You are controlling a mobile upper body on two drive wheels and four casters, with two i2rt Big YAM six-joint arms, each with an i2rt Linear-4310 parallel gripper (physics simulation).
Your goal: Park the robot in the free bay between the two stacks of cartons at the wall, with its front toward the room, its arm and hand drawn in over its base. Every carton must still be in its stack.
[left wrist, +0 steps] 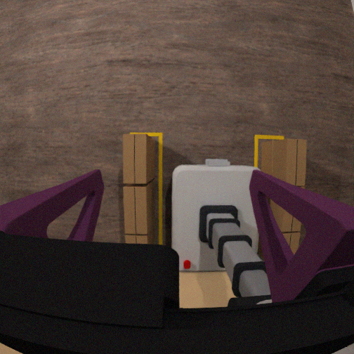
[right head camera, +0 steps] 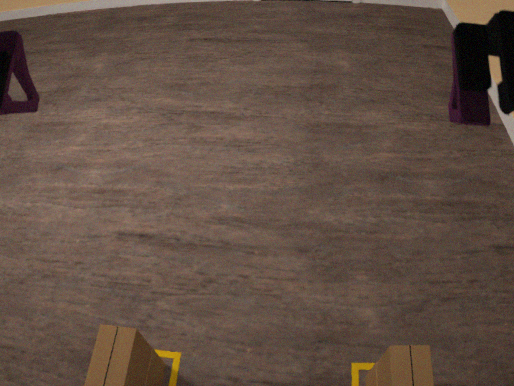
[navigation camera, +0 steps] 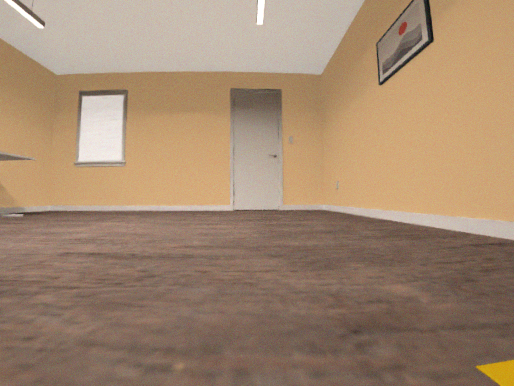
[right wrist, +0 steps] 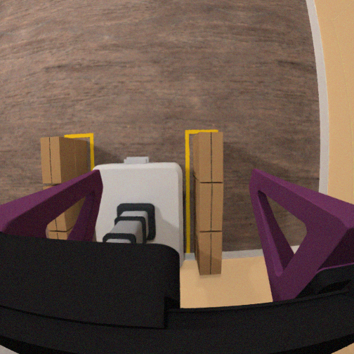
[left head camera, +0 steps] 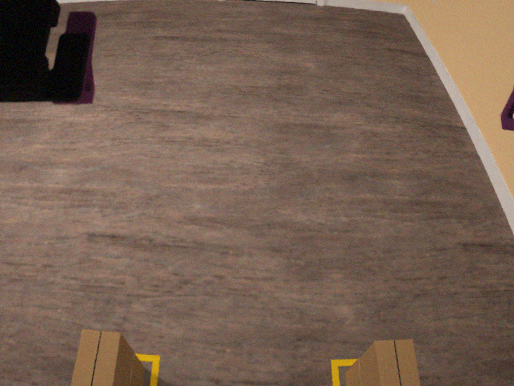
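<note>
My white base stands between the two carton stacks, its front tab set back from their front ends. The picture-left stack and the picture-right stack look upright and lined up. A narrow strip shows between base and picture-left stack in the left wrist view, and beside the picture-right stack in the right wrist view. My left gripper and right gripper are open and empty, held high, at opposite sides in the head views.
Yellow bay lines run beside the stacks. A beige wall is behind the base. The navigation camera faces the room, with a door and window on the far wall; a side wall is at the right.
</note>
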